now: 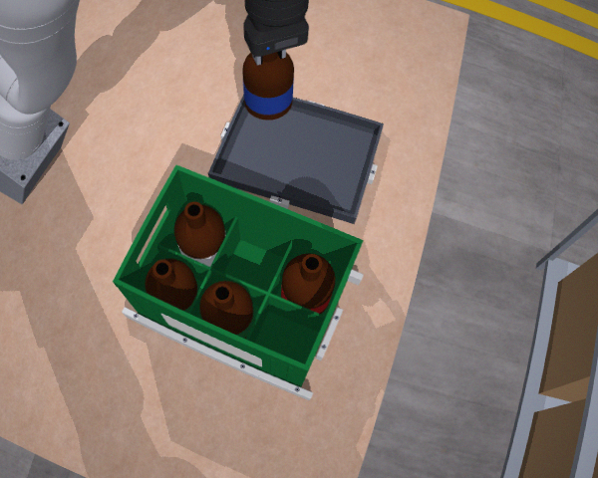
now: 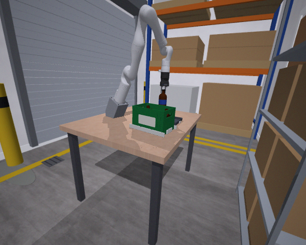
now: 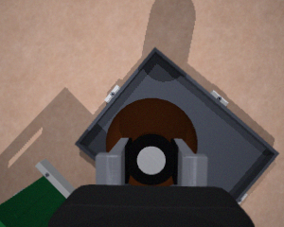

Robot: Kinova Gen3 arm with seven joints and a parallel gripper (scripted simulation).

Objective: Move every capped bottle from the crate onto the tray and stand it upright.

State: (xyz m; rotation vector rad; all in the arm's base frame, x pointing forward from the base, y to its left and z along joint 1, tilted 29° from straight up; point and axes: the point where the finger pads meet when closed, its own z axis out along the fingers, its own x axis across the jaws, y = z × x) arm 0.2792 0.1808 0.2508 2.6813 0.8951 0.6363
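My gripper is now 60 mm above the capped bottle. Round my hand: dark grey tray 260 mm below, 50 mm ahead; then green crate 270 mm to the right, 180 mm below, 30 mm ahead.
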